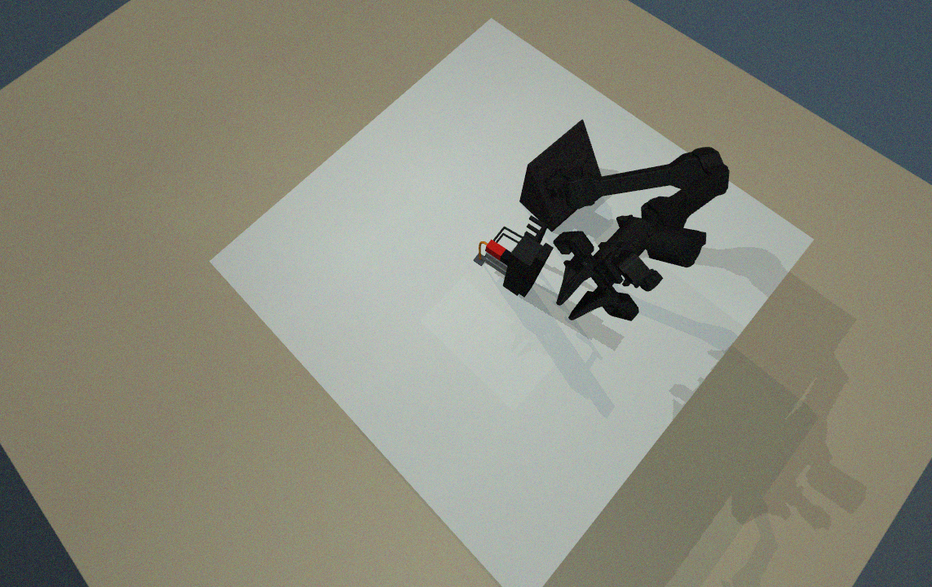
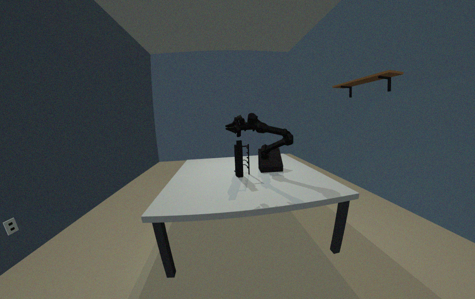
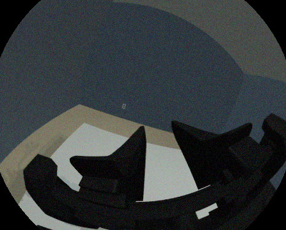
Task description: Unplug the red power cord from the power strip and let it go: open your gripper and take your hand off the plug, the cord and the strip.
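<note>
Now: the red plug 80 mm behind my gripper tip, 210 mm to the right of it and 260 mm below it. Also, from my gripper tip: dark upright column 100 mm behind, 120 mm to the right, 270 mm below.
</note>
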